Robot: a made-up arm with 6 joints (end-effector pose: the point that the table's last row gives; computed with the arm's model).
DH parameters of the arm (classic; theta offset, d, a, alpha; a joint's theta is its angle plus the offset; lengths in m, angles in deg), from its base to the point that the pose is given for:
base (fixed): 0 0.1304 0 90
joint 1: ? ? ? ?
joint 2: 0 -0.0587 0.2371 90
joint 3: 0 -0.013 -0.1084 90
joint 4: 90 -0.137 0.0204 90
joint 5: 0 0.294 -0.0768 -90
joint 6: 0 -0.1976 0.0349 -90
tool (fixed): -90 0.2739 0 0
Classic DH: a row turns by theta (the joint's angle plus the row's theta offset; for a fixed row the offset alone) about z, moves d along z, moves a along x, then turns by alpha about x.
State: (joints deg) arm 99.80 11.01 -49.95 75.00 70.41 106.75
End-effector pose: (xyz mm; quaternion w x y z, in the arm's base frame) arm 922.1 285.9 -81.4 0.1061 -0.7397 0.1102 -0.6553
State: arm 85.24 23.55 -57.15 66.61 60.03 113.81
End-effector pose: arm 993.4 95.6 -165.7 0.0379 -0.6887 0.1939 -0.6976
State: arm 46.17 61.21 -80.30 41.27 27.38 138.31
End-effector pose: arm 774.9 -484.2 -167.8 0.3614 0.5218 -0.0026 0.7727
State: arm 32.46 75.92 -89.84 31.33 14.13 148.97
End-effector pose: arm 668.0 -518.9 -35.2 0.4806 0.4540 0.2205 0.7171
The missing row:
joint 1: -90 -0.0639 0.243 90
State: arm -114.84 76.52 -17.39 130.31 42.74 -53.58
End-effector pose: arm -38.5 158.6 401.7 0.3012 -0.0826 0.9499 -0.0126
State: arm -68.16 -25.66 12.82 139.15 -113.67 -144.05
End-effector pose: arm 124.3 418.8 136.9 0.6714 -0.3788 0.0919 -0.6303
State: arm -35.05 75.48 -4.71 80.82 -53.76 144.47
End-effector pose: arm -418.4 -314.1 -535.3 0.0824 0.8558 0.5034 -0.0859
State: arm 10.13 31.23 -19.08 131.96 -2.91 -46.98
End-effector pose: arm -312.6 20.2 -207.1 0.8620 0.4320 -0.1884 0.1865
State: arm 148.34 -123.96 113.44 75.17 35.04 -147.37
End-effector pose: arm -370.9 -215.5 79.1 0.0127 0.8997 0.2947 -0.3219
